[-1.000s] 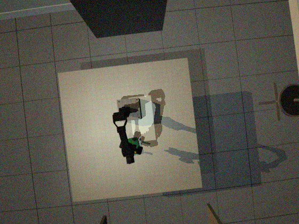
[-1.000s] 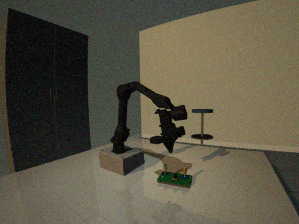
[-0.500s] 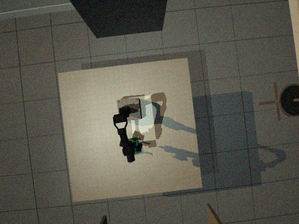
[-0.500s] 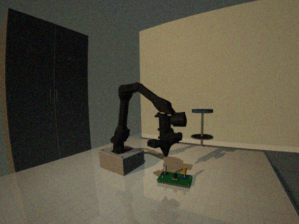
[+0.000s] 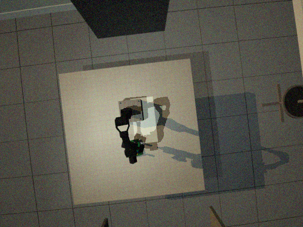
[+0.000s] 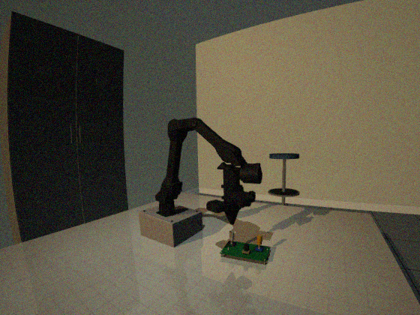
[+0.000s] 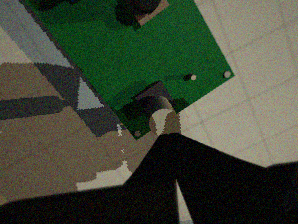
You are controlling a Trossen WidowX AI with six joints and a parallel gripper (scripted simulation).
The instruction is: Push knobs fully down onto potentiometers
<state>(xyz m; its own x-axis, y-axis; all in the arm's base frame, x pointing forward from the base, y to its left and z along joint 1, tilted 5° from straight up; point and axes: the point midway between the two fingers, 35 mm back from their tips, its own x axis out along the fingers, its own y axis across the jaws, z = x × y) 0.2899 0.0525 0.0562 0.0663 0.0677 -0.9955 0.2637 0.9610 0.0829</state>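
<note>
Now: the pale knob 50 mm below my gripper tip. The rest, counted from my gripper tip: yellow knob 100 mm ahead, 40 mm below, 20 mm to the left.
</note>
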